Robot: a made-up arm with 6 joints.
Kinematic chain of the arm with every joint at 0, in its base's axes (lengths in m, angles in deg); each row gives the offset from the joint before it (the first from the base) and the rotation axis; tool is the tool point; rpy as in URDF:
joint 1: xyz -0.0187 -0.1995 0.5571 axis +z
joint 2: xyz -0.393 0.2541 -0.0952 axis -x
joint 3: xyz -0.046 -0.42 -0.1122 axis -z
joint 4: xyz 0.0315 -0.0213 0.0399 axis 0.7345 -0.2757 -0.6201
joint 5: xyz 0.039 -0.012 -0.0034 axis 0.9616 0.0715 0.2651
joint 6: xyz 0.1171 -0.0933 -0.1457 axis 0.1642 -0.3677 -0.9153
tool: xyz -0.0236 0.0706 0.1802 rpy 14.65 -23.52 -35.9
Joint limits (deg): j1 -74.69..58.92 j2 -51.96..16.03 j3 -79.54..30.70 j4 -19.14..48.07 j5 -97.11..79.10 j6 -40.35..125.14
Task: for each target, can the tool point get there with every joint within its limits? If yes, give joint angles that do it. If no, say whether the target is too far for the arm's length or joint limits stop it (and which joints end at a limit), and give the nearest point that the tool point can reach.
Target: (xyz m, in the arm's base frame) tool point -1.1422 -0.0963 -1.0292
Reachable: no: too far | nearest point -0.4271 -0.1620 -0.0486 | short by 1.215 m
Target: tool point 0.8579 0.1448 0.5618
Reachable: no: joint limits stop it (at a limit: joint 1, joint 2, joint 4, joint 5) | nearest point 0.0422 0.2103 0.2030 | short by 0.893 m
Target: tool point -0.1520 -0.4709 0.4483
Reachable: yes | joints 42.75 8.03 -65.08 36.95 15.14 108.53
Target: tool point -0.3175 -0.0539 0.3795
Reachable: yes | joints -58.15 -8.48 -9.20 9.81 -79.55 -13.46
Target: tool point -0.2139 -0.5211 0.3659
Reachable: yes | joints 18.72 -5.54 15.97 -8.38 5.36 -22.99
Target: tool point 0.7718 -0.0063 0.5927
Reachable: no: joint limits stop it (at a limit: joint 1, joint 2, joint 3, joint 5) | nearest point 0.0347 0.1797 0.2063 | short by 0.853 m
